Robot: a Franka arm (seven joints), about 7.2 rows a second.
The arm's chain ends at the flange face. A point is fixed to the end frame.
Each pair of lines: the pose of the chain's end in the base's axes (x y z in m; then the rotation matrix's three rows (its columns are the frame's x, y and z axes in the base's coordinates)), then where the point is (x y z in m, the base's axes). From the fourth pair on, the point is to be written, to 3 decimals.
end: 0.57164, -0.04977, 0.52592; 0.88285, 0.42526, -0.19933; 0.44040, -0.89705, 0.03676; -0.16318, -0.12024, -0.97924
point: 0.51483 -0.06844 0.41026
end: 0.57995, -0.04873, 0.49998; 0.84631, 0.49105, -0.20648; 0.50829, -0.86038, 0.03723; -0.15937, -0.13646, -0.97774
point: 0.52413 -0.06979 0.38425
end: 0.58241, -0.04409, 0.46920; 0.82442, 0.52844, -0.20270; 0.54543, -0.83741, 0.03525; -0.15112, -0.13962, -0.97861
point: 0.52817 -0.06671 0.35301
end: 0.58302, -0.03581, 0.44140; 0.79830, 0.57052, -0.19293; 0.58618, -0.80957, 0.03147; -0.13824, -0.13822, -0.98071
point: 0.531 -0.060 0.324
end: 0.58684, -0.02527, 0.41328; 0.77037, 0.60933, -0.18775; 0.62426, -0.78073, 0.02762; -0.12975, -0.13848, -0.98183
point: 0.537 -0.052 0.296
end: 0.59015, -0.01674, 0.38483; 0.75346, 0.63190, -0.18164; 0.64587, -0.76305, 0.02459; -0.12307, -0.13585, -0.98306
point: 0.542 -0.044 0.267
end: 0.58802, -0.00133, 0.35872; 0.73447, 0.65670, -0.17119; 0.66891, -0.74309, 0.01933; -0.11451, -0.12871, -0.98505
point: 0.542 -0.030 0.240
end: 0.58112, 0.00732, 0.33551; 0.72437, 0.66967, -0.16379; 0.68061, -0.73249, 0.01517; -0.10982, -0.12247, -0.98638
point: 0.537 -0.022 0.217
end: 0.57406, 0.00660, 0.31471; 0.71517, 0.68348, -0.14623; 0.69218, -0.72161, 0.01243; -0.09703, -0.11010, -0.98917
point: 0.532 -0.024 0.195
